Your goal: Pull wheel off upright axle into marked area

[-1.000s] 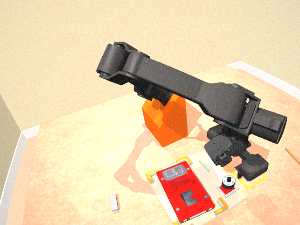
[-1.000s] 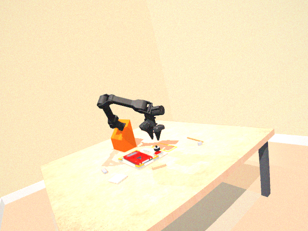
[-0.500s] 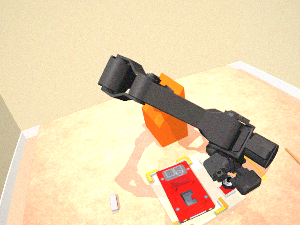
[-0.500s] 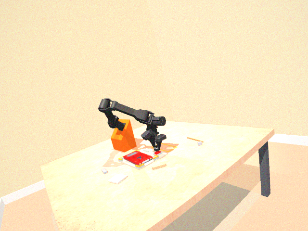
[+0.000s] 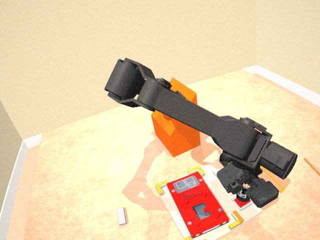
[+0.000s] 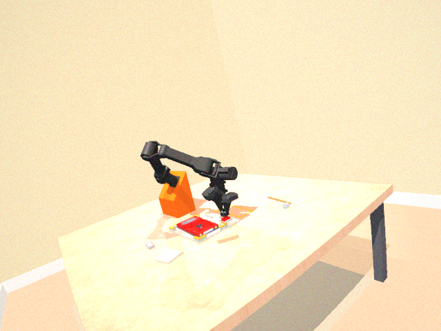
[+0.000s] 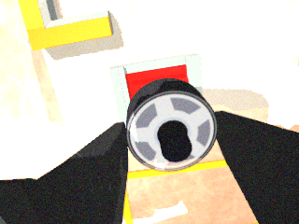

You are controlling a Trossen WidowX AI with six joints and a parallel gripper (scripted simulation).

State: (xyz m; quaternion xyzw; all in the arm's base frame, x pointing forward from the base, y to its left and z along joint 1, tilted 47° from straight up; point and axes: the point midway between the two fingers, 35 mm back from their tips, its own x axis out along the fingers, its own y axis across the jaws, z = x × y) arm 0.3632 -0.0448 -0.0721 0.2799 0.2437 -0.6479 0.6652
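The black axle is 1 cm below my gripper tip. The rest, counted from my gripper tip: wooden stick 28 cm to the left, 8 cm ahead, 4 cm below; then white slab 33 cm to the right, 4 cm below, 4 cm ahead; then wheel right at my gripper tip.
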